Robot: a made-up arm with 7 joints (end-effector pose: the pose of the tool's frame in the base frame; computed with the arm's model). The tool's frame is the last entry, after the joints.
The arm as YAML. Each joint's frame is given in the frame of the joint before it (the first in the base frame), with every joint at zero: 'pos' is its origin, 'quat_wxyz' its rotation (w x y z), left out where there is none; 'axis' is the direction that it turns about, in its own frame. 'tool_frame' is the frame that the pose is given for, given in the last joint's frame.
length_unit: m
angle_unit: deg
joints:
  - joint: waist
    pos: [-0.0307, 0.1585, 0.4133]
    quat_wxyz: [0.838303, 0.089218, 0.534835, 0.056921]
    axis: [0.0, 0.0, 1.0]
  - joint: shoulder
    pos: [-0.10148, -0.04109, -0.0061]
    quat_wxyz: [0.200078, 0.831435, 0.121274, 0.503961]
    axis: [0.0, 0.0, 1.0]
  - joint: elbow
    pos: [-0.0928, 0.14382, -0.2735]
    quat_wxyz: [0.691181, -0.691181, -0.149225, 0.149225]
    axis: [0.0, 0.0, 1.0]
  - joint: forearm
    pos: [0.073, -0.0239, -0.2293]
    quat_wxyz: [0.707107, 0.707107, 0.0, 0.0]
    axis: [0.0, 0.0, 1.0]
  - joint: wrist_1
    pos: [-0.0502, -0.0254, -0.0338]
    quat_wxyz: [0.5, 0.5, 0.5, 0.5]
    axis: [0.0, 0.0, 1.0]
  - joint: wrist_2
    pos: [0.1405, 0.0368, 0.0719]
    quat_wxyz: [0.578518, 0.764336, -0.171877, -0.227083]
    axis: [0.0, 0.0, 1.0]
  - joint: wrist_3
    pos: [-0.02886, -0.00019, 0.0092]
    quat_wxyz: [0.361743, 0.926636, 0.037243, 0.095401]
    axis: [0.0, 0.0, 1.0]
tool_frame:
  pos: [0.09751, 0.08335, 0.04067]
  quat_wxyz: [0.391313, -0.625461, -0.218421, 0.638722]
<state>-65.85 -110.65 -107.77 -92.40 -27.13 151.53 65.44</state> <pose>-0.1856 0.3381 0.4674 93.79 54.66 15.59</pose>
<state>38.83 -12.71 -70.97 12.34 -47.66 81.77 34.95</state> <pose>0.1071 -0.0308 0.7365 -78.83 -57.58 150.43</pose>
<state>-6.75 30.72 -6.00 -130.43 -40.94 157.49 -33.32</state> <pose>0.0442 0.2588 0.7554 12.63 -1.69 -169.40</pose>
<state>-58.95 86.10 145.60 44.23 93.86 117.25 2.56</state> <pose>0.0389 0.5952 0.7306 -31.53 4.84 -139.20</pose>
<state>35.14 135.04 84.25 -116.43 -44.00 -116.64 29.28</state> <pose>0.0448 -0.1491 0.6999 92.69 30.63 89.59</pose>
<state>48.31 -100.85 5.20 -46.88 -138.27 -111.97 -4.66</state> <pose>-0.0828 -0.2066 0.6744 -87.90 44.79 84.40</pose>
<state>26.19 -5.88 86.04 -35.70 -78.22 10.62 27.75</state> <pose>-0.2399 -0.0815 0.6897 73.93 27.52 53.44</pose>
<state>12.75 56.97 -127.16 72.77 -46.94 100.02 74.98</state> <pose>0.0954 -0.0192 0.6273 7.27 -7.11 41.15</pose>
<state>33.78 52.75 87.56 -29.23 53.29 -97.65 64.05</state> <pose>0.0310 -0.0507 0.8494 -59.67 -53.74 -165.73</pose>
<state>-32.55 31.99 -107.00 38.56 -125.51 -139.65 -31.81</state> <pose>0.0218 0.2443 0.6713 -136.38 -8.47 107.32</pose>
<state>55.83 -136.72 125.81 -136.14 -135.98 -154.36 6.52</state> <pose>0.0091 -0.2054 0.4817 115.86 -45.95 -173.85</pose>
